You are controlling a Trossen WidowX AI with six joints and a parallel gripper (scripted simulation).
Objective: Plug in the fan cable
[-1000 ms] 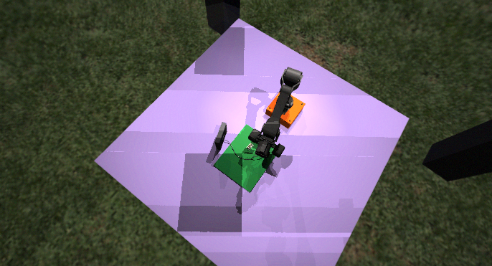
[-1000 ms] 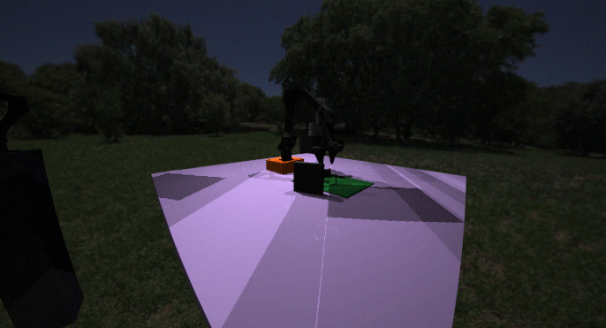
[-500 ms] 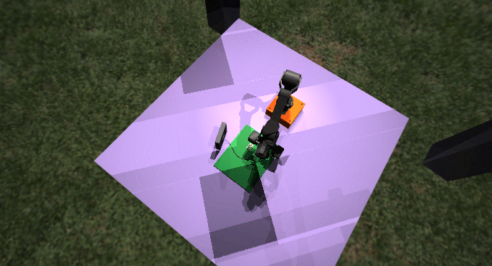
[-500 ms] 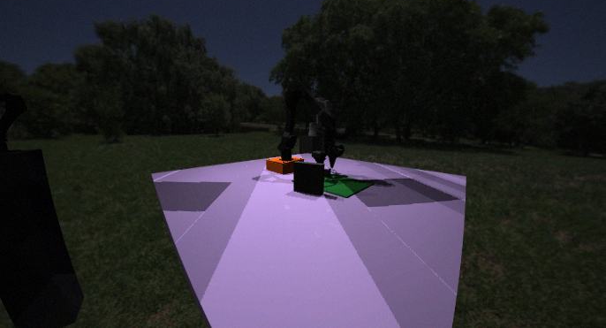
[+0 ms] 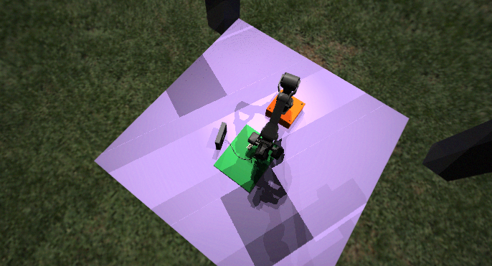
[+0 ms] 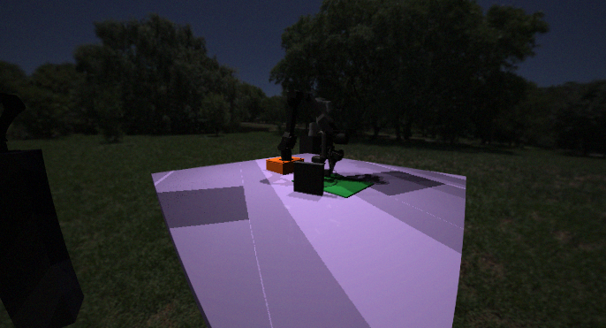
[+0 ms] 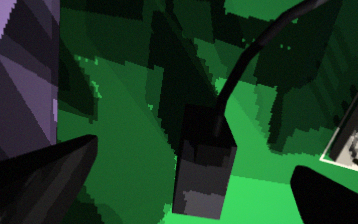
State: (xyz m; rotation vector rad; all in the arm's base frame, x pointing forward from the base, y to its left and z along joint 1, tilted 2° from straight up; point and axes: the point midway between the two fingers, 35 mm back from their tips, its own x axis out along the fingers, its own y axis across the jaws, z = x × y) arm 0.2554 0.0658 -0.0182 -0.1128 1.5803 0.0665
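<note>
Now: gripper tip 3 cm short of the white four-pin fan header, 7 cm to the left of it and 2 cm above it. The rest, counted from my gripper tip: black fan: 9 cm ahead, 21 cm to the right, 4 cm above; green board: 8 cm ahead, 5 cm to the right, 3 cm below; black plug: 1 cm ahead.
</note>
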